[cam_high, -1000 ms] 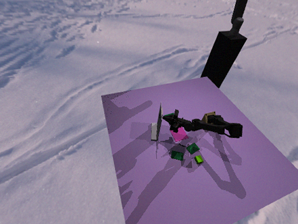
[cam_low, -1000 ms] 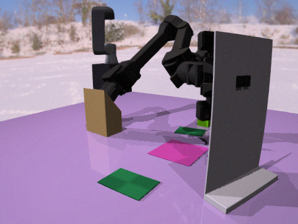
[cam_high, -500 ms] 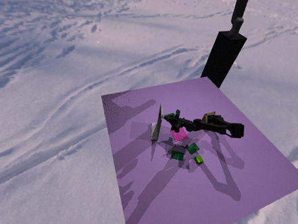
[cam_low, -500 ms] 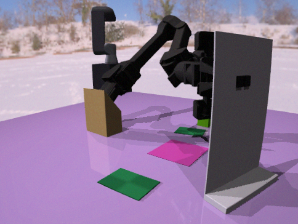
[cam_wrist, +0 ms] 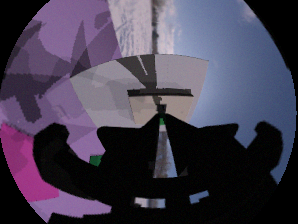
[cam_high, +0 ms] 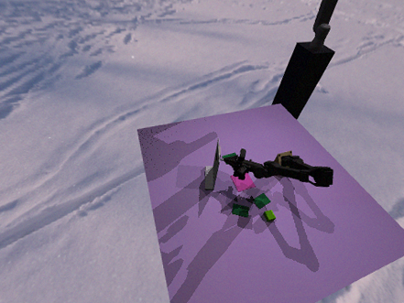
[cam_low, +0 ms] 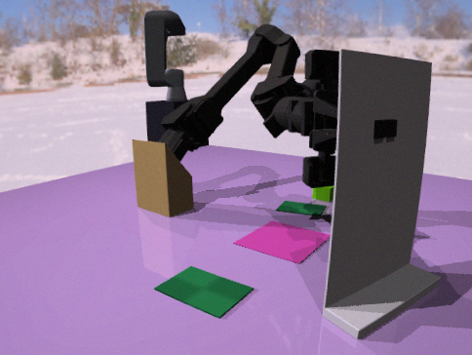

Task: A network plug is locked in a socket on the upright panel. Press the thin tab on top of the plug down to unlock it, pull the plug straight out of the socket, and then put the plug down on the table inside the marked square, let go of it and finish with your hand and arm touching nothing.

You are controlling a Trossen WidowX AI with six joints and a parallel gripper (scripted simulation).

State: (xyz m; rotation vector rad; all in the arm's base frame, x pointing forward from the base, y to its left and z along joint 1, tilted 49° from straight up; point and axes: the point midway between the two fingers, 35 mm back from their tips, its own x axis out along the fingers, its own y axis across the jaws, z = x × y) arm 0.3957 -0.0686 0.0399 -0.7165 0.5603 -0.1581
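Now: gripper tip 20 cm above the magenta marked square, 14 cm past it and 5 cm to the right of it. The rest, counted from my gripper tip: grey upright panel 7 cm below, 4 cm ahead, 2 cm to the right.
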